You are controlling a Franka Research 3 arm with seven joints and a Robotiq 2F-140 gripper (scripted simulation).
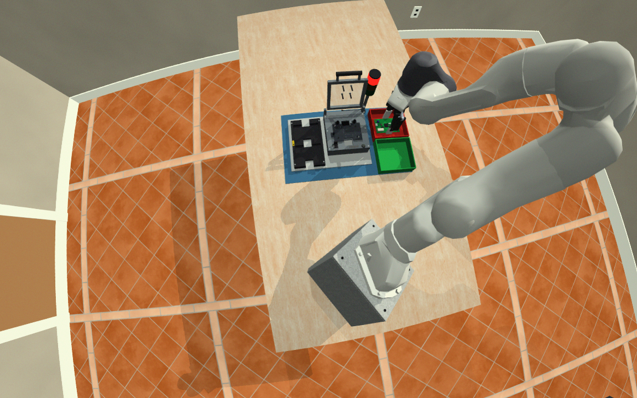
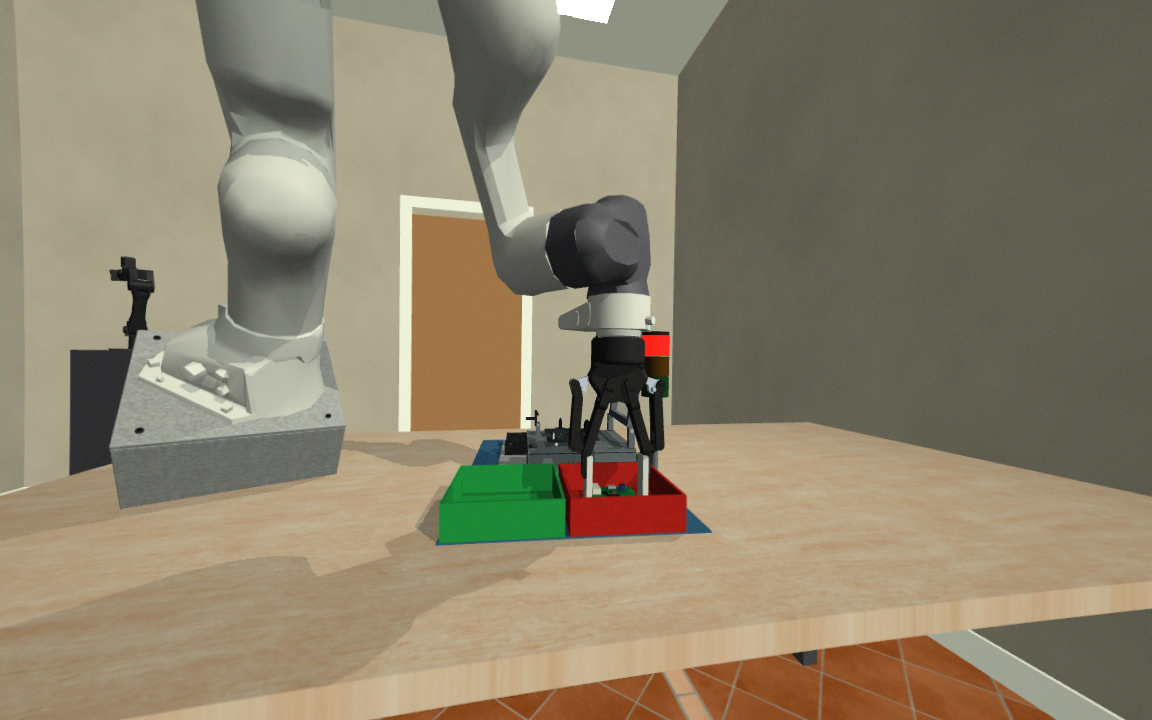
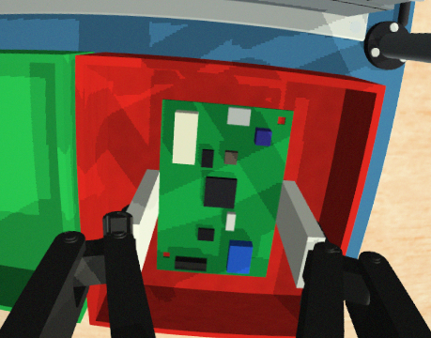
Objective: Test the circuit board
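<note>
My hand is 30 mm above the red bin. Round my hand: green bin: 150 mm behind, 30 mm below, 10 mm to the left; then tester plate: 210 mm to the left, 30 mm behind, 30 mm above; then green circuit board: 20 mm below.
</note>
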